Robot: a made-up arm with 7 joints. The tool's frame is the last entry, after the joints.
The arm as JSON. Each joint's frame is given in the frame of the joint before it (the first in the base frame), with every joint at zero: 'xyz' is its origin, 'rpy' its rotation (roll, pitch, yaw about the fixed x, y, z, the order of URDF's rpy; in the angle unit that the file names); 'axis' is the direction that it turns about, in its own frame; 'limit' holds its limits. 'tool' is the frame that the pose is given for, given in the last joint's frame.
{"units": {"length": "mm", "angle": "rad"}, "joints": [
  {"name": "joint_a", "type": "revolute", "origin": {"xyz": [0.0, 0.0, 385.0], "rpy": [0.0, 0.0, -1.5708]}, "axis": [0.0, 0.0, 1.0], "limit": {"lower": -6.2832, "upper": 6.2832}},
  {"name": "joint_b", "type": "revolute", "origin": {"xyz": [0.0, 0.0, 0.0], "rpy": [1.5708, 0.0, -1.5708]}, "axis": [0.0, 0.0, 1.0], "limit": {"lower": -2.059, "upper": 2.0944}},
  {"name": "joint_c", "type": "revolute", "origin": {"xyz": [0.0, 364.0, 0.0], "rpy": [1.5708, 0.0, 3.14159]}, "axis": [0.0, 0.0, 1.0], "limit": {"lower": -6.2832, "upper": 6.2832}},
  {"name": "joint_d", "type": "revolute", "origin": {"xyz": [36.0, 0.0, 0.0], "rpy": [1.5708, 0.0, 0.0]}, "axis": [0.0, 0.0, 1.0], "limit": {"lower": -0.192, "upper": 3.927}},
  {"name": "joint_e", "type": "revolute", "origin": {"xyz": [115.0, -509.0, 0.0], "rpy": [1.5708, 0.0, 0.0]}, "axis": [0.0, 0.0, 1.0], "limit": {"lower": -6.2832, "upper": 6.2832}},
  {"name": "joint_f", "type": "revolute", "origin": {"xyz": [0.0, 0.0, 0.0], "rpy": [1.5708, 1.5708, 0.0]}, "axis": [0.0, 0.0, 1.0], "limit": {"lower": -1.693, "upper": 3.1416}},
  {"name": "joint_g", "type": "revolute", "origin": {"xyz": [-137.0, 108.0, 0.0], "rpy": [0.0, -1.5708, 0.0]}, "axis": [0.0, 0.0, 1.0], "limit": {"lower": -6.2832, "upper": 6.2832}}
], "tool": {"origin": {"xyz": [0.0, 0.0, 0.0], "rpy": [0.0, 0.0, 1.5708]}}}
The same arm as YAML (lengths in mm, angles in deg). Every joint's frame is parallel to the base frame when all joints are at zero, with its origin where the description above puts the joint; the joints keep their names.
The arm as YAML. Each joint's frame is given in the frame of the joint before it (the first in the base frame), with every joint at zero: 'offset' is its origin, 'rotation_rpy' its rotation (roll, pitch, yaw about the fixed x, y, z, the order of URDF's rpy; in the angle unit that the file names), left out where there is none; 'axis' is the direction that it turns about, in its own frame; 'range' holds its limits. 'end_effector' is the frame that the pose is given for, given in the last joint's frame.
length_unit: mm
angle_unit: deg
chain:
  - id: joint_a
    offset: [0.0, 0.0, 385.0]
    axis: "+z"
    range: [-360.0, 360.0]
  - id: joint_b
    offset: [0.0, 0.0, 0.0]
    axis: "+y"
    range: [-117.97, 120.0]
  - id: joint_c
    offset: [0.0, 0.0, 364.0]
    axis: "+z"
    range: [-360.0, 360.0]
  - id: joint_d
    offset: [36.0, 0.0, 0.0]
    axis: "-y"
    range: [-11.0, 225.0]
  - id: joint_e
    offset: [115.0, 0.0, -509.0]
    axis: "-z"
    range: [-360.0, 360.0]
  - id: joint_f
    offset: [0.0, 0.0, 0.0]
    axis: "+y"
    range: [-97.0, 180.0]
  - id: joint_g
    offset: [108.0, 0.0, -137.0]
    axis: "-z"
    range: [-360.0, 360.0]
end_effector:
  offset: [0.0, 0.0, 0.0]
  rotation_rpy: [-180.0, 0.0, 0.0]

